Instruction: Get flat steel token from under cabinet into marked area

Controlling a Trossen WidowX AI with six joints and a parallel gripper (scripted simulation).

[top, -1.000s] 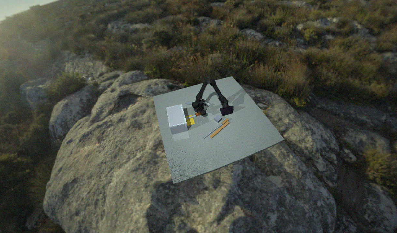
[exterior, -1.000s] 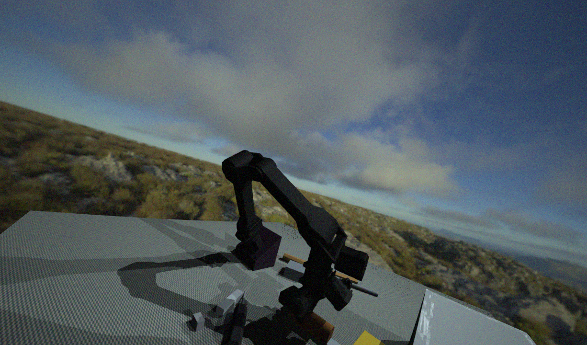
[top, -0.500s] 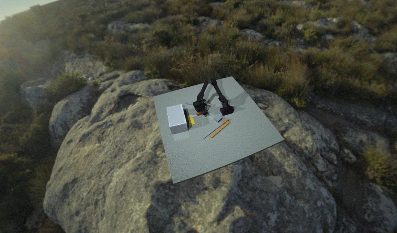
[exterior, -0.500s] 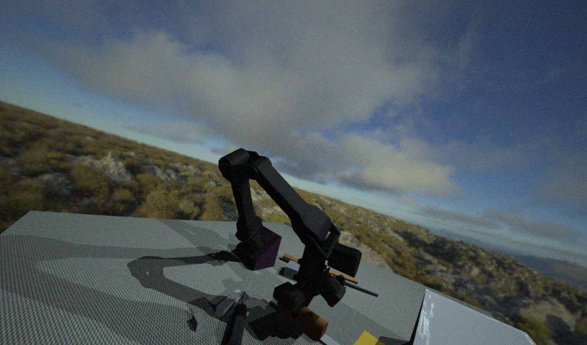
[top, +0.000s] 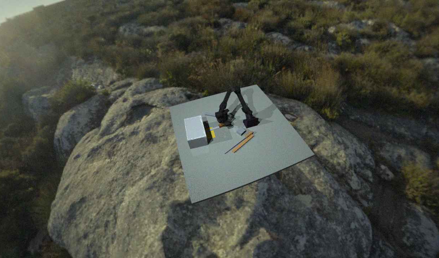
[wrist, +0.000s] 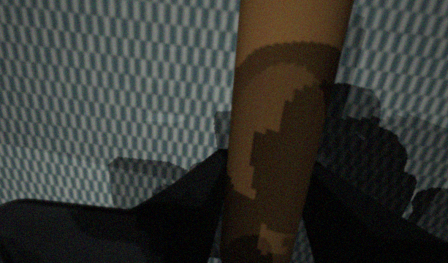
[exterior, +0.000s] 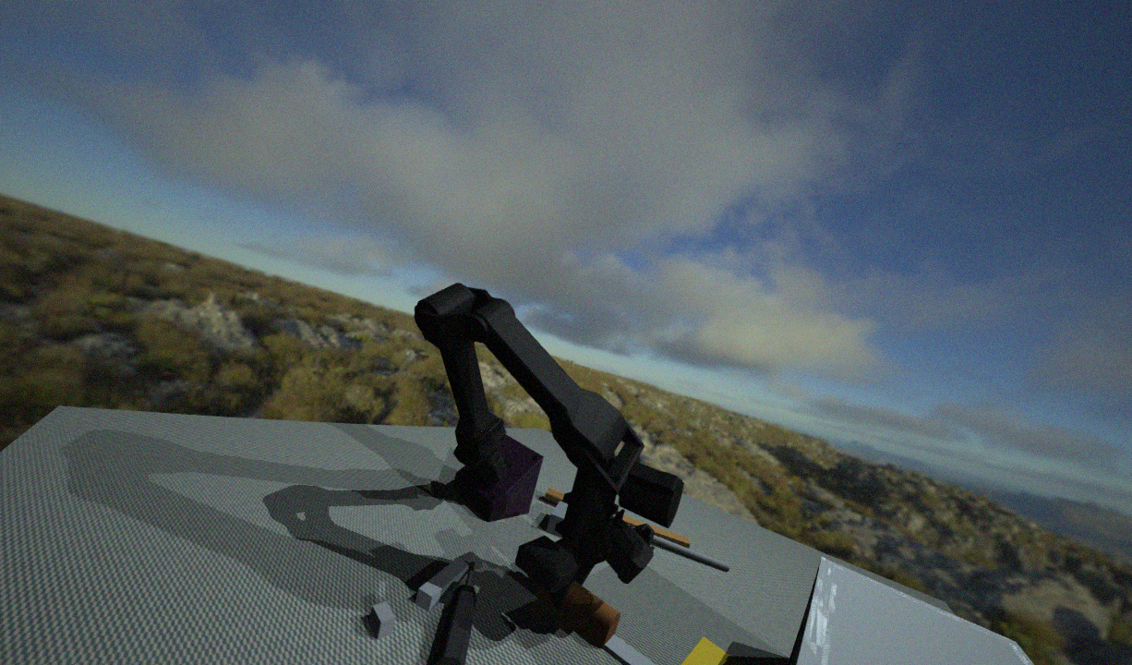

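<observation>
Now: the grey bar 11 cm to the right of my gripper tip and 11 cm behind it. Round my gripper tip: grey block 17 cm to the left, 11 cm behind, 1 cm above; small grey cube 20 cm to the right, 9 cm behind; wooden stick 32 cm to the left, 7 cm behind.
</observation>
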